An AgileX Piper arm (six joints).
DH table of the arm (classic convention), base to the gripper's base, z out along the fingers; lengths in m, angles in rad. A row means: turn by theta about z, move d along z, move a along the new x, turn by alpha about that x. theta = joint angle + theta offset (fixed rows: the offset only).
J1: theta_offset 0, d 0.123, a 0, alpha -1.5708
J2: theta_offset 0.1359, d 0, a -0.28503, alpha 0
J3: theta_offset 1.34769, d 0, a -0.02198, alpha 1.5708
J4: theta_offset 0, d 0.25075, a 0, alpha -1.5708
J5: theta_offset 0, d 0, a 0, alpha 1.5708
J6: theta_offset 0, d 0.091, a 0, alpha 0
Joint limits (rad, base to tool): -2.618..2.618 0..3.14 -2.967..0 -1.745..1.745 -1.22..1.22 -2.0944..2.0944
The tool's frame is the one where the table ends.
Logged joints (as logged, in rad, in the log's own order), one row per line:
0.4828, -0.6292, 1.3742, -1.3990, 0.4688, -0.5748
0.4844, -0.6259, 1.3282, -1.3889, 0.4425, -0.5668
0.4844, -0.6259, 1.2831, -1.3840, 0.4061, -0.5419
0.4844, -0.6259, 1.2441, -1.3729, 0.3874, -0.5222
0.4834, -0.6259, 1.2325, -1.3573, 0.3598, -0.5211
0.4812, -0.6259, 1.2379, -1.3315, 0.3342, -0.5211
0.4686, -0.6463, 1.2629, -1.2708, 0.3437, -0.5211
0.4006, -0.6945, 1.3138, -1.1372, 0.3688, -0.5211
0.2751, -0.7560, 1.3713, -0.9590, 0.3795, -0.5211
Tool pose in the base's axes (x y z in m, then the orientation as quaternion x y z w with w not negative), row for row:
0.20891, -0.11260, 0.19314, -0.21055, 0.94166, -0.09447, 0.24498
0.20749, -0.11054, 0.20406, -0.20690, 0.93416, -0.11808, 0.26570
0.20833, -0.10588, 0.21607, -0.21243, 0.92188, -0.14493, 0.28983
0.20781, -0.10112, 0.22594, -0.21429, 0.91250, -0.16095, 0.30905
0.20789, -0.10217, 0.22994, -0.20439, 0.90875, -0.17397, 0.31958
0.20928, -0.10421, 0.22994, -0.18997, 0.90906, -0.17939, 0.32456
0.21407, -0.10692, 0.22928, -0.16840, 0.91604, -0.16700, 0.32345
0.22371, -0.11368, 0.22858, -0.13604, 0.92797, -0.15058, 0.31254
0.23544, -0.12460, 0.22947, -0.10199, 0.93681, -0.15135, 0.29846
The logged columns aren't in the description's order. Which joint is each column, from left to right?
Columns, left to right: J4, J3, J2, J6, J5, J1.
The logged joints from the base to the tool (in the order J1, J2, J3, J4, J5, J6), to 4 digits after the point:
-0.5748, 1.3742, -0.6292, 0.4828, 0.4688, -1.3990
-0.5668, 1.3282, -0.6259, 0.4844, 0.4425, -1.3889
-0.5419, 1.2831, -0.6259, 0.4844, 0.4061, -1.3840
-0.5222, 1.2441, -0.6259, 0.4844, 0.3874, -1.3729
-0.5211, 1.2325, -0.6259, 0.4834, 0.3598, -1.3573
-0.5211, 1.2379, -0.6259, 0.4812, 0.3342, -1.3315
-0.5211, 1.2629, -0.6463, 0.4686, 0.3437, -1.2708
-0.5211, 1.3138, -0.6945, 0.4006, 0.3688, -1.1372
-0.5211, 1.3713, -0.7560, 0.2751, 0.3795, -0.9590

